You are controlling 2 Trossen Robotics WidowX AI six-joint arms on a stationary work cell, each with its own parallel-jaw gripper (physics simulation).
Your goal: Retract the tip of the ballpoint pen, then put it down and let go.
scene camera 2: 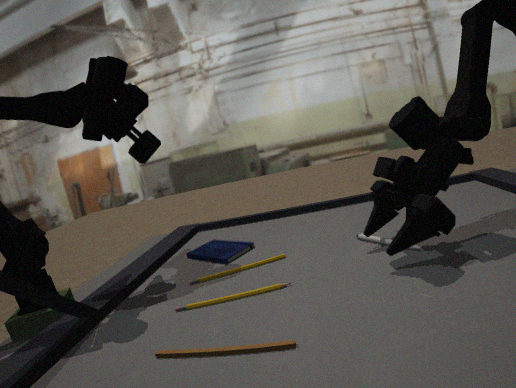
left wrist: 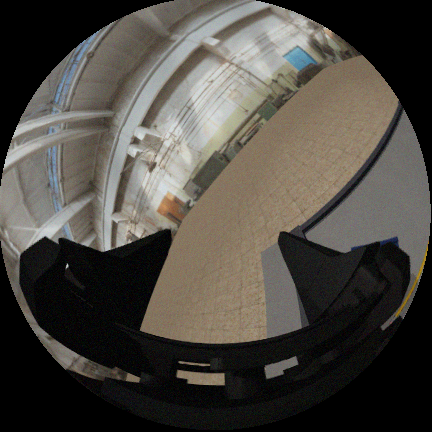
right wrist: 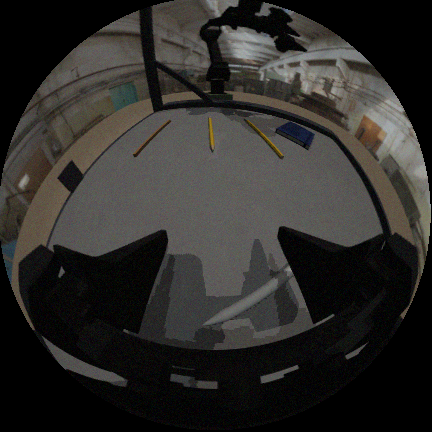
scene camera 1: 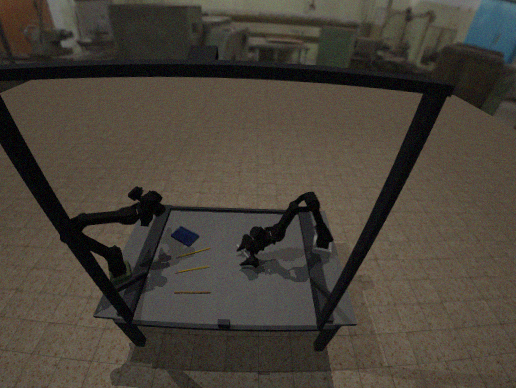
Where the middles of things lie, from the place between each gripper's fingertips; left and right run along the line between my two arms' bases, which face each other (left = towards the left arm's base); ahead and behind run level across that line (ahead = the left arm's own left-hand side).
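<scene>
Green base [scene camera 2: 27,326]: 61 cm to the left of my right hand and 1 cm below it. My right gripper is 4 cm to the left of the white ballpoint pen [right wrist: 271,285], 5 cm short of it and 2 cm above it.
The pen is 47 cm to the right of my left hand, 20 cm behind it and 32 cm below it. Relative to the base, my left hand is 18 cm to the right of it, 26 cm past it and 30 cm above it.
</scene>
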